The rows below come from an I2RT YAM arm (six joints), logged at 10 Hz.
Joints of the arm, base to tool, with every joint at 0 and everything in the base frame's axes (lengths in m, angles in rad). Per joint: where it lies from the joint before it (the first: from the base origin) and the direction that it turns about. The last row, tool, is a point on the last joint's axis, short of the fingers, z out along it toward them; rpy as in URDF.
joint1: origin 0 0 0.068 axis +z
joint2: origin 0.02 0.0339 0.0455 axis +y
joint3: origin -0.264 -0.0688 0 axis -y
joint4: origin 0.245 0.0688 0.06 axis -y
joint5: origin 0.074 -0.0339 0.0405 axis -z
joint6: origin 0.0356 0 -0.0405 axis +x
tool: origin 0 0 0 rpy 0 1.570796 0
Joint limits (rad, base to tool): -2.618..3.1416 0..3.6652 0..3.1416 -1.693..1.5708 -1.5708..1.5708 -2.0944..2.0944
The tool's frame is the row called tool.
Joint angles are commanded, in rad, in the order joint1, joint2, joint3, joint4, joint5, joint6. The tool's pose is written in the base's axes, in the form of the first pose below.
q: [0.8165, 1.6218, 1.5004, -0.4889, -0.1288, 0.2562]
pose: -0.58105 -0.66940 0.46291 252.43; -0.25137 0.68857 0.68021 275.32; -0.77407 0.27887 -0.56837 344.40; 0 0 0 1
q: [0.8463, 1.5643, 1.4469, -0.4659, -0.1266, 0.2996]
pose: -0.58863 -0.66875 0.45419 235.14; -0.22332 0.67450 0.70369 272.46; -0.77695 0.31278 -0.54637 348.18; 0 0 0 1
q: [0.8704, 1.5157, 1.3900, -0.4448, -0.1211, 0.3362]
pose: -0.60060 -0.66353 0.44611 221.05; -0.20437 0.66682 0.71665 268.90; -0.77299 0.33924 -0.53610 346.86; 0 0 0 1
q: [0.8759, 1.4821, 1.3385, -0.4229, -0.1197, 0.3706]
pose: -0.61988 -0.64653 0.44469 214.40; -0.18204 0.66973 0.71995 263.84; -0.76329 0.36533 -0.53284 342.10; 0 0 0 1
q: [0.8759, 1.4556, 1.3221, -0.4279, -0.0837, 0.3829]
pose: -0.61910 -0.62468 0.47591 211.02; -0.16123 0.69421 0.70148 257.79; -0.76858 0.35755 -0.53051 344.32; 0 0 0 1
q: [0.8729, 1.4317, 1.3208, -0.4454, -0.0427, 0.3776]
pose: -0.60624 -0.60812 0.51251 208.70; -0.14962 0.72014 0.67750 251.20; -0.78108 0.33405 -0.52757 349.61; 0 0 0 1
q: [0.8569, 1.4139, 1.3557, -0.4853, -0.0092, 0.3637]
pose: -0.58715 -0.59071 0.55345 209.70; -0.13449 0.74541 0.65290 242.55; -0.79822 0.30892 -0.51711 363.23; 0 0 0 1
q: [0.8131, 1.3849, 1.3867, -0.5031, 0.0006, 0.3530]
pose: -0.56091 -0.56711 0.60313 214.58; -0.08984 0.76592 0.63663 226.78; -0.82298 0.30291 -0.48057 380.72; 0 0 0 1
